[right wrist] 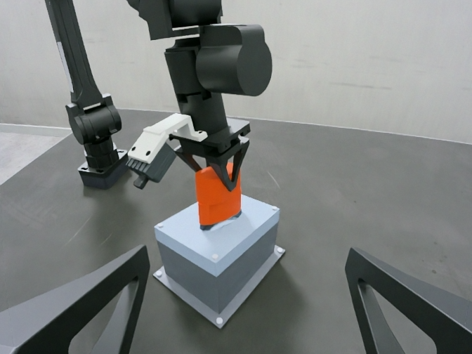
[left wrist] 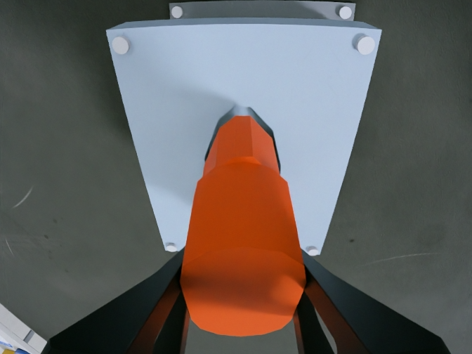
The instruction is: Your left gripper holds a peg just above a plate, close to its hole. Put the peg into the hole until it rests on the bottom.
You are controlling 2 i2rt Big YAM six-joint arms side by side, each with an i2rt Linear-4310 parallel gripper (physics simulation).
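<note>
An orange peg stands roughly upright over the light blue plate. Its lower end is at the mouth of the hole. Parts of the hole's rim and inner wall show at the far end and along both sides of the peg in the left wrist view; the peg hides the rest. I cannot tell whether its tip is slightly inside. My left gripper is shut on the peg's upper part, above the plate. My right gripper is open and empty, apart from the plate.
The plate tops a grey block on a flanged base with white corner studs. The black left arm with its white camera bracket rises above it. Another black arm's base stands at the back left. A pale wall stands behind.
</note>
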